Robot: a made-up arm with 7 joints.
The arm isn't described. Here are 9 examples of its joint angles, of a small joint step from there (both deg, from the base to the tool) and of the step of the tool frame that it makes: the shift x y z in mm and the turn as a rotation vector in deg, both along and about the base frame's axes.
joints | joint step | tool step
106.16 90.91 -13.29 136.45 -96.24 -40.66 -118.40 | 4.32 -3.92 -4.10 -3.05 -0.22 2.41 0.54 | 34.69 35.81 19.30 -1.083 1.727 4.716
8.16 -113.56 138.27 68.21 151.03 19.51 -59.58 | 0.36 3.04 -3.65 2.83 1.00 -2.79 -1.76 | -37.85 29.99 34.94 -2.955 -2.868 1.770
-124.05 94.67 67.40 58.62 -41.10 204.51 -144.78 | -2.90 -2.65 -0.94 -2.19 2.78 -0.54 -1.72 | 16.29 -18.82 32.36 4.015 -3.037 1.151
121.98 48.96 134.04 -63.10 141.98 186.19 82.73 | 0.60 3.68 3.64 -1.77 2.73 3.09 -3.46 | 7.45 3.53 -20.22 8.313 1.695 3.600
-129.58 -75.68 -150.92 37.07 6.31 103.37 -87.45 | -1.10 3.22 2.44 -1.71 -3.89 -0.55 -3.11 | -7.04 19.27 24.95 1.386 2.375 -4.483
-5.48 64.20 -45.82 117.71 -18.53 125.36 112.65 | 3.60 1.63 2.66 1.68 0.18 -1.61 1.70 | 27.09 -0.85 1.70 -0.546 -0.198 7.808
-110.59 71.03 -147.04 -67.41 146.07 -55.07 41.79 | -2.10 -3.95 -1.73 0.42 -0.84 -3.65 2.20 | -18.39 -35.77 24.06 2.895 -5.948 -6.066
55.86 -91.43 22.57 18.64 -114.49 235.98 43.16 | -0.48 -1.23 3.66 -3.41 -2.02 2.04 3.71 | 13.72 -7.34 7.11 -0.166 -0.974 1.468
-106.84 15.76 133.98 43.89 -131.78 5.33 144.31 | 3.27 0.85 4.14 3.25 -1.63 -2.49 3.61 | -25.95 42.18 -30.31 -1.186 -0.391 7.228
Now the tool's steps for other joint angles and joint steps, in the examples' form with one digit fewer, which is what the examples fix.
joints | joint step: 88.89 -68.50 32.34 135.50 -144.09 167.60 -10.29 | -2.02 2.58 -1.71 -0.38 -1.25 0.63 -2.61
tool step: 14.9 14.0 4.8 3.53 1.49 -2.54
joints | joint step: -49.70 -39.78 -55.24 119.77 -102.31 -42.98 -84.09 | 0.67 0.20 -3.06 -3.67 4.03 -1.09 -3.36
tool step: -11.7 -14.0 39.3 -6.20 -0.61 -5.93
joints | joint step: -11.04 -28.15 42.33 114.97 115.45 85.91 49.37 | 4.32 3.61 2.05 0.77 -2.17 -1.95 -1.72
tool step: -19.8 32.1 18.1 -0.25 -5.67 9.88
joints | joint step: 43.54 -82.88 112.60 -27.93 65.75 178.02 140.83 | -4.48 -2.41 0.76 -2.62 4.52 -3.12 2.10
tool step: 36.0 -60.8 -35.7 3.53 1.35 -9.40
